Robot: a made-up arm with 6 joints. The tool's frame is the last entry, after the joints. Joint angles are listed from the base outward. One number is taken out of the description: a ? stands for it. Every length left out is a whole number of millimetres.
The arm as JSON. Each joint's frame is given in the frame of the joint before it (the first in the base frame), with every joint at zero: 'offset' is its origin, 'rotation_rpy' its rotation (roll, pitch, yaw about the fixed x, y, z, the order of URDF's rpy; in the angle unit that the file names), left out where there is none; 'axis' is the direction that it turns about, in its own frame. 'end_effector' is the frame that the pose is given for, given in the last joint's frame.
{
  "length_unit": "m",
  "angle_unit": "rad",
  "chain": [
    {
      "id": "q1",
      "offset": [
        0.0,
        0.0,
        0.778
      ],
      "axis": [
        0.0,
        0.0,
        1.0
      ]
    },
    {
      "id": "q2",
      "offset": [
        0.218,
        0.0,
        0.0
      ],
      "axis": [
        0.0,
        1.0,
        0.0
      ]
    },
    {
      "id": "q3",
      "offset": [
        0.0,
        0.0,
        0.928
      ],
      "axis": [
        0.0,
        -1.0,
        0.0
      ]
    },
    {
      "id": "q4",
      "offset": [
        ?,
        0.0,
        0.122
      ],
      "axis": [
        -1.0,
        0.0,
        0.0
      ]
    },
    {
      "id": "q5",
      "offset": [
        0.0,
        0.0,
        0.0
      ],
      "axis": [
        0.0,
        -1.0,
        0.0
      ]
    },
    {
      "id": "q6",
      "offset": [
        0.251,
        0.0,
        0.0
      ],
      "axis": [
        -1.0,
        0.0,
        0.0
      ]
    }
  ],
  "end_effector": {
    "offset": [
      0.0,
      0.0,
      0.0
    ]
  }
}
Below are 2 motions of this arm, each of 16 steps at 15 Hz.
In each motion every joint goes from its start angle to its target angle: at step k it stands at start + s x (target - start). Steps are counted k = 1, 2, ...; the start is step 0. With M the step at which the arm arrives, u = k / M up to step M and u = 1 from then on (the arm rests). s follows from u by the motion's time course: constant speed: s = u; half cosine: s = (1 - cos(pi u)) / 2; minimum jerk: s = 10 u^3 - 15 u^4 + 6 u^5.
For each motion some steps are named. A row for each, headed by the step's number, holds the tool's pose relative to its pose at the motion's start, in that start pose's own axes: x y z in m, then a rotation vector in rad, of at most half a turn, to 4 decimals.
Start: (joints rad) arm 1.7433 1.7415 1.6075 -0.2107 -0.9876 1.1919
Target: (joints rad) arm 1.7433 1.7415 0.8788 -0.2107 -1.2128 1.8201
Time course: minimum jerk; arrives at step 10
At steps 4, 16:
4: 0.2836 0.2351 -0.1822 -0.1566 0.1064 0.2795
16: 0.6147 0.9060 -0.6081 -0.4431 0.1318 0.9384

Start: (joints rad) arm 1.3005 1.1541 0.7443 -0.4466 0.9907 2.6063
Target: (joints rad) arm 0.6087 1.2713 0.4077 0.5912 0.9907 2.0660
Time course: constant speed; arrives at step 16
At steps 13, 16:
13: -0.3478 1.2055 -0.8153 -0.2433 -0.3559 0.1231
16: -0.5456 1.4053 -1.0035 -0.2338 -0.4600 0.2064

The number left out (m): 1.604
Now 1 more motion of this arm.
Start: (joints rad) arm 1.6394 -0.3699 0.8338 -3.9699 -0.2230 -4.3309
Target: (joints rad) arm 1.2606 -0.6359 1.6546 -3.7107 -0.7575 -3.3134
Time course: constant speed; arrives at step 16
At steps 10, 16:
10: -0.5150 1.1685 -0.6746 -0.7765 -0.0872 1.0352
16: -1.2291 1.4846 -1.1213 -0.9783 -0.3777 1.6694

